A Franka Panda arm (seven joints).
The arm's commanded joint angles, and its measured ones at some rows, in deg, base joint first. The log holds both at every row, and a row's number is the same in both.
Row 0, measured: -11.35 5.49 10.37 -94.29 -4.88 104.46 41.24
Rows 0 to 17, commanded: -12.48 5.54 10.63 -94.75 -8.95 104.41 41.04; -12.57 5.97 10.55 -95.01 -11.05 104.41 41.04; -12.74 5.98 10.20 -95.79 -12.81 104.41 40.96; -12.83 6.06 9.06 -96.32 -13.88 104.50 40.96; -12.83 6.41 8.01 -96.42 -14.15 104.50 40.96; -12.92 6.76 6.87 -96.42 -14.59 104.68 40.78; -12.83 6.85 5.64 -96.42 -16.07 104.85 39.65; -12.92 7.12 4.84 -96.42 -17.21 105.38 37.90; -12.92 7.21 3.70 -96.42 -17.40 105.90 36.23; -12.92 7.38 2.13 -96.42 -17.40 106.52 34.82; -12.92 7.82 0.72 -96.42 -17.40 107.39 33.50; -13.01 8.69 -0.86 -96.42 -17.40 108.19 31.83; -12.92 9.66 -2.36 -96.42 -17.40 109.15 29.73; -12.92 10.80 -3.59 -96.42 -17.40 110.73 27.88; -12.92 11.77 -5.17 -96.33 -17.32 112.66 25.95; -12.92 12.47 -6.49 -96.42 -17.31 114.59 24.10; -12.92 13.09 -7.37 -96.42 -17.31 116.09 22.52; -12.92 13.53 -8.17 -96.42 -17.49 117.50 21.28
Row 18, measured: -13.12 12.04 -6.03 -96.33 -16.47 113.44 25.16
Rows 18 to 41, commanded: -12.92 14.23 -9.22 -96.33 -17.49 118.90 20.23; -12.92 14.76 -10.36 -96.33 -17.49 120.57 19.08; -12.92 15.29 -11.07 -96.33 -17.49 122.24 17.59; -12.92 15.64 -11.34 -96.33 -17.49 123.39 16.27; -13.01 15.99 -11.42 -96.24 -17.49 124.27 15.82; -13.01 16.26 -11.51 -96.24 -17.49 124.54 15.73; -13.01 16.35 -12.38 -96.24 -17.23 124.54 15.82; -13.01 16.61 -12.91 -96.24 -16.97 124.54 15.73; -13.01 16.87 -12.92 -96.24 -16.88 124.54 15.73; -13.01 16.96 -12.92 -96.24 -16.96 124.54 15.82; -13.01 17.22 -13.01 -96.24 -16.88 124.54 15.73; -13.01 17.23 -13.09 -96.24 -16.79 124.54 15.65; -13.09 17.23 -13.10 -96.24 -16.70 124.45 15.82; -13.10 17.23 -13.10 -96.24 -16.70 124.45 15.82; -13.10 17.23 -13.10 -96.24 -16.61 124.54 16.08; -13.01 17.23 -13.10 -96.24 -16.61 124.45 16.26; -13.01 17.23 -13.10 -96.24 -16.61 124.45 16.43; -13.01 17.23 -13.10 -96.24 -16.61 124.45 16.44; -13.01 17.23 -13.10 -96.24 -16.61 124.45 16.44; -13.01 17.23 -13.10 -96.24 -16.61 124.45 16.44; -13.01 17.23 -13.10 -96.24 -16.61 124.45 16.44; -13.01 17.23 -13.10 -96.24 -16.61 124.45 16.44; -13.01 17.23 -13.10 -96.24 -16.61 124.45 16.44; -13.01 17.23 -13.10 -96.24 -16.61 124.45 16.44
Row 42, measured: -13.12 17.24 -12.92 -96.33 -16.48 123.43 16.59
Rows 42 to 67, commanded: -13.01 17.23 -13.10 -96.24 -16.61 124.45 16.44; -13.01 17.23 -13.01 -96.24 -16.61 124.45 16.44; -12.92 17.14 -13.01 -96.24 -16.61 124.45 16.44; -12.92 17.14 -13.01 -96.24 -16.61 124.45 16.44; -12.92 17.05 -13.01 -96.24 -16.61 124.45 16.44; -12.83 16.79 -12.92 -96.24 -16.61 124.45 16.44; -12.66 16.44 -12.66 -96.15 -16.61 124.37 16.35; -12.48 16.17 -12.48 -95.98 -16.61 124.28 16.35; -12.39 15.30 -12.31 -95.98 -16.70 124.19 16.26; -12.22 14.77 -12.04 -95.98 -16.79 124.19 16.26; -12.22 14.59 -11.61 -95.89 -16.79 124.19 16.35; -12.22 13.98 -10.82 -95.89 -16.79 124.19 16.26; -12.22 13.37 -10.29 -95.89 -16.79 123.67 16.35; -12.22 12.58 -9.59 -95.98 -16.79 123.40 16.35; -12.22 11.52 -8.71 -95.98 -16.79 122.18 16.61; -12.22 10.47 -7.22 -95.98 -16.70 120.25 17.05; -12.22 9.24 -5.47 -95.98 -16.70 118.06 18.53; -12.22 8.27 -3.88 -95.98 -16.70 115.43 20.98; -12.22 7.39 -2.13 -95.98 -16.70 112.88 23.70; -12.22 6.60 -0.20 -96.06 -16.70 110.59 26.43; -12.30 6.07 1.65 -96.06 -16.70 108.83 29.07; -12.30 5.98 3.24 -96.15 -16.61 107.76 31.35; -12.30 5.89 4.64 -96.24 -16.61 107.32 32.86; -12.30 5.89 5.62 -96.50 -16.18 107.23 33.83; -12.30 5.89 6.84 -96.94 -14.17 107.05 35.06; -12.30 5.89 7.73 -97.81 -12.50 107.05 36.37
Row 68, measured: -11.57 6.47 4.94 -95.66 -15.73 107.58 32.86
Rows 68 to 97, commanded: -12.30 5.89 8.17 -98.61 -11.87 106.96 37.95; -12.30 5.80 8.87 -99.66 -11.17 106.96 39.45; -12.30 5.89 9.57 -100.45 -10.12 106.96 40.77; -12.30 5.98 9.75 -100.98 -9.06 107.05 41.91; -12.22 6.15 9.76 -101.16 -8.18 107.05 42.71; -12.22 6.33 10.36 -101.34 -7.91 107.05 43.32; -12.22 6.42 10.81 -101.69 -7.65 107.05 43.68; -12.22 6.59 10.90 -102.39 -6.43 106.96 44.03; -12.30 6.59 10.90 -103.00 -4.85 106.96 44.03; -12.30 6.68 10.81 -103.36 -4.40 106.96 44.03; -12.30 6.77 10.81 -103.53 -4.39 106.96 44.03; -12.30 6.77 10.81 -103.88 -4.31 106.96 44.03; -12.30 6.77 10.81 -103.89 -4.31 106.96 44.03; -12.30 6.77 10.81 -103.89 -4.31 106.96 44.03; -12.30 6.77 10.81 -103.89 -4.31 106.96 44.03; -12.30 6.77 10.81 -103.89 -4.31 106.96 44.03; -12.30 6.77 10.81 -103.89 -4.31 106.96 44.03; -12.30 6.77 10.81 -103.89 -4.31 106.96 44.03; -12.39 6.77 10.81 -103.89 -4.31 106.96 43.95; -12.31 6.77 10.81 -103.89 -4.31 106.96 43.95; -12.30 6.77 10.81 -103.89 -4.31 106.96 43.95; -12.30 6.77 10.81 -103.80 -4.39 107.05 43.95; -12.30 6.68 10.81 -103.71 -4.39 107.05 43.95; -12.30 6.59 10.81 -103.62 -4.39 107.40 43.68; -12.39 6.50 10.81 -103.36 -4.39 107.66 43.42; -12.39 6.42 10.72 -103.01 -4.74 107.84 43.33; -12.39 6.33 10.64 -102.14 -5.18 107.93 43.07; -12.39 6.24 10.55 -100.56 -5.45 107.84 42.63; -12.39 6.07 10.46 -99.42 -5.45 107.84 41.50; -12.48 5.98 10.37 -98.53 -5.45 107.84 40.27
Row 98, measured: -11.84 6.86 10.12 -101.50 -5.16 107.80 42.64
